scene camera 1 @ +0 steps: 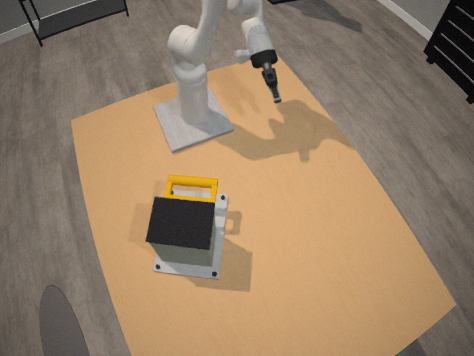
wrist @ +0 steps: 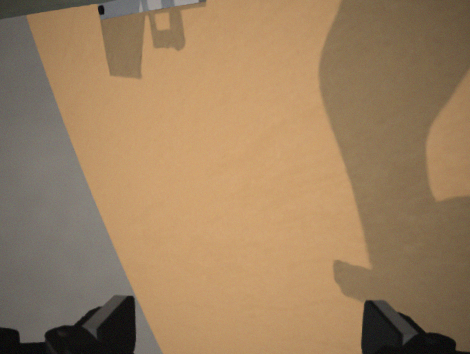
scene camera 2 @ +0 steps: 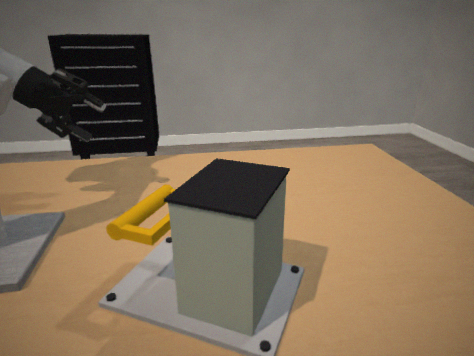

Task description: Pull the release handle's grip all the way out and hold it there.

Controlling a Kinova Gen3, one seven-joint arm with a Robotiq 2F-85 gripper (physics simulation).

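Observation:
The yellow release handle (scene camera 1: 192, 181) (scene camera 2: 142, 210) sticks out level from the side of a grey-green box (scene camera 1: 185, 254) (scene camera 2: 215, 265) with a black top, on the side toward the arm's base. Its grip is a round bar joined to the box by two side arms. The box stands on a light grey plate (scene camera 1: 222, 240) (scene camera 2: 145, 312) with dark bolts; the plate's edge also shows at the top of the wrist view (wrist: 120, 9). My gripper (scene camera 1: 277, 101) (scene camera 2: 98, 123) (wrist: 248, 325) is open and empty, high above the table and well away from the handle.
The arm's square base plate (scene camera 1: 172, 137) (scene camera 2: 30, 250) lies on the orange table top (scene camera 1: 310, 240) (scene camera 2: 400, 235) (wrist: 225, 175), a short way from the handle. A black drawer cabinet (scene camera 1: 452, 45) (scene camera 2: 107, 112) stands beyond the table. The arm's shadow falls across the table.

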